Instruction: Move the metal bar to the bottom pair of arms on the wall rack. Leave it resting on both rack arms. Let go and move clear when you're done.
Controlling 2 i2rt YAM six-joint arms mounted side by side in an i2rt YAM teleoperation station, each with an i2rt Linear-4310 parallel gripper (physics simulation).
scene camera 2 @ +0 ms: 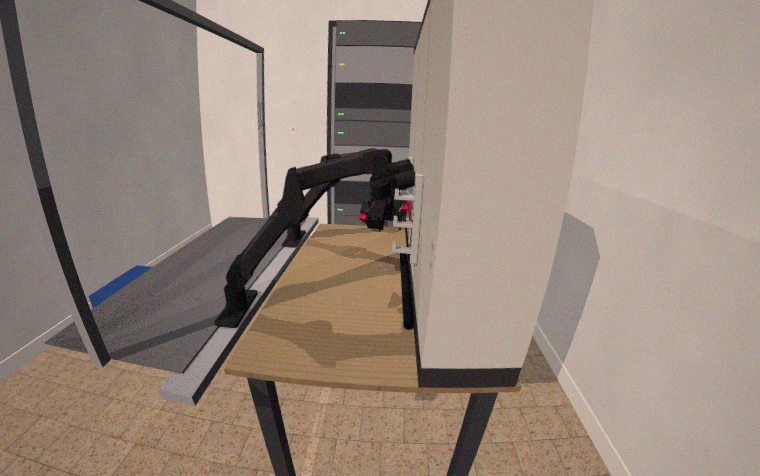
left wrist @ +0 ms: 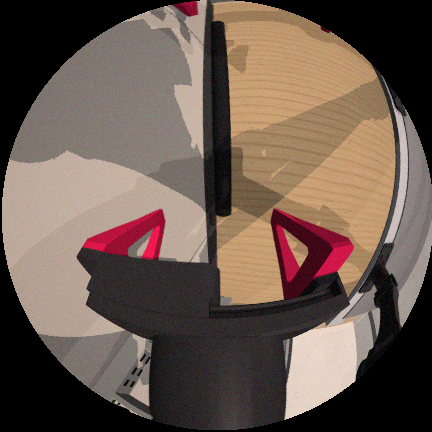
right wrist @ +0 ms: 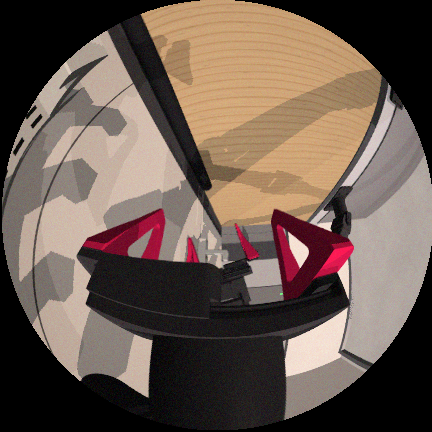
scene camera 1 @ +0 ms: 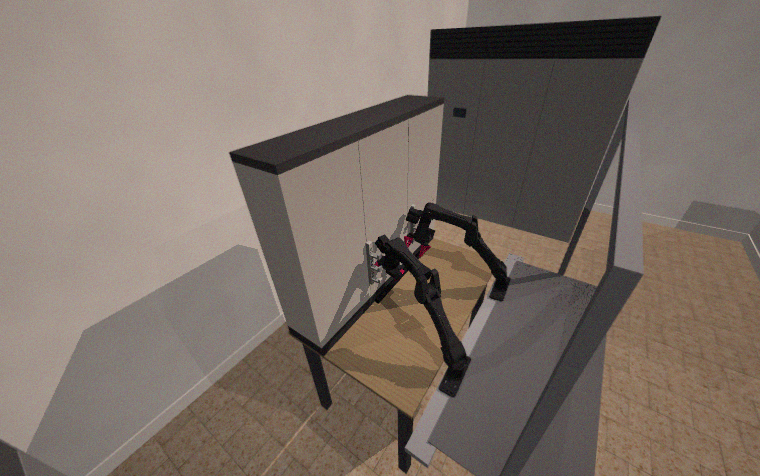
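Note:
The dark metal bar (scene camera 1: 385,292) (scene camera 2: 407,297) (left wrist: 220,100) (right wrist: 172,105) lies on the table along the foot of the panel. The pale wall rack has two uprights; the near one (scene camera 2: 418,218) shows several arms in scene camera 2, and the lowest arm (scene camera 2: 401,247) holds nothing. My left gripper (scene camera 1: 389,267) (left wrist: 217,214) (right wrist: 211,230) is open and empty, above the bar's end. My right gripper (scene camera 1: 416,246) (scene camera 2: 382,218) (right wrist: 217,214) is open and empty, above the bar's other part. In scene camera 2 the left gripper is largely hidden.
The pale panel (scene camera 1: 330,235) (scene camera 2: 482,196) stands upright along the table's edge (scene camera 1: 381,370). The slotted rack upright also shows at the lower left of the left wrist view. The two grippers hang close together near the panel. A dark frame (scene camera 2: 44,196) stands behind the arm bases.

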